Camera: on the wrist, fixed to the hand. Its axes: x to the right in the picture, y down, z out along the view.
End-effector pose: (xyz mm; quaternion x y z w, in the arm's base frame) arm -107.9 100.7 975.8 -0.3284 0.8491 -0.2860 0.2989
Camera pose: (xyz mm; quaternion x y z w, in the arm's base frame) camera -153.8 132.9 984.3 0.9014 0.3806 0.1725 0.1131
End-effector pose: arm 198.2 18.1 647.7 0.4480 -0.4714 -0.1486 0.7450
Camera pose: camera 231.7 59.4 667.2 -0.3834 -0.2865 0.8463 0.2337
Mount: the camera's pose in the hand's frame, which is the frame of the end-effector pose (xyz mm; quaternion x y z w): 1.6 31.9 -46.8 0.0512 0.2189 0.9743 0.0116
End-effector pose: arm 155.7 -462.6 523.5 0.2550 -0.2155 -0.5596 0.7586
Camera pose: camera 208.4 -449.5 507.2 -0.0457 -0.1135 0.7995 0.5881
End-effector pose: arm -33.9 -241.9 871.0 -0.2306 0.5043 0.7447 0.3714
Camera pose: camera -61.4 -291.4 870.3 -0.3447 -0.3500 -0.2942 0.8199
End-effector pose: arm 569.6 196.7 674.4 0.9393 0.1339 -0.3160 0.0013
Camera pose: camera 606.6 170.4 708.3 0.2106 -0.9295 0.1964 0.2305
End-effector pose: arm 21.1 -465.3 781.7 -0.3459 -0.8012 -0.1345 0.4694
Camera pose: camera 73.1 -466.8 804.1 -0.7312 0.4236 0.4211 0.3296
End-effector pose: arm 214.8 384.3 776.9 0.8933 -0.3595 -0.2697 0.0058
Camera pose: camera 218.1 351.0 822.6 -0.2806 -0.8871 0.2165 0.2958
